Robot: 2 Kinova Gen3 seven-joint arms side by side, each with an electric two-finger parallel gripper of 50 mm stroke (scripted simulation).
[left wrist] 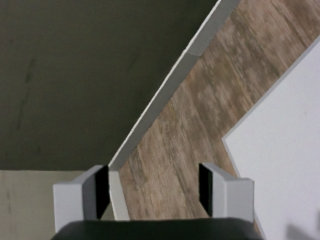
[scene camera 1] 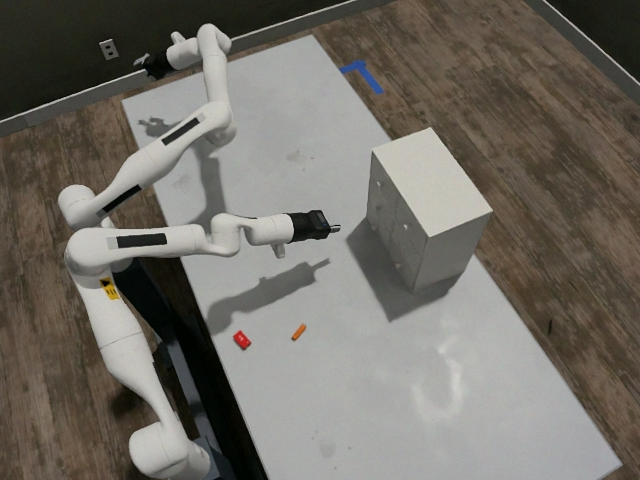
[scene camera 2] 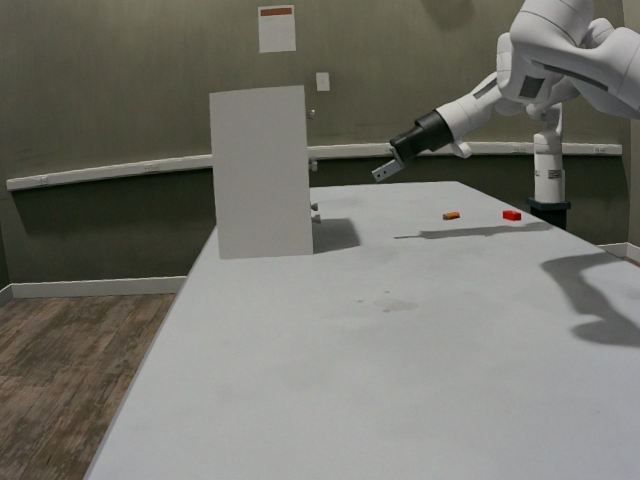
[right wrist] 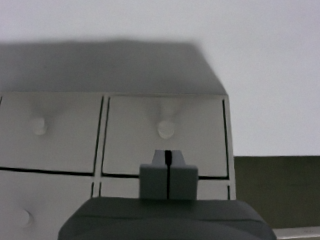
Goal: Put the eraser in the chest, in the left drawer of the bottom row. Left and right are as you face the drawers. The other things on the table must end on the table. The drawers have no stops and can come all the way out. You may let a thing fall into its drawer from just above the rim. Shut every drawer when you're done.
Scene:
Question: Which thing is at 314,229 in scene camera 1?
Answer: My right gripper.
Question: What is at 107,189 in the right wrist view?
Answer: A drawer.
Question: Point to a white chest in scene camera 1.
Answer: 451,211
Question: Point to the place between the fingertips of my left gripper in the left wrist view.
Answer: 154,183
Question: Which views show my right gripper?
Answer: Scene camera 1, scene camera 2 and the right wrist view only.

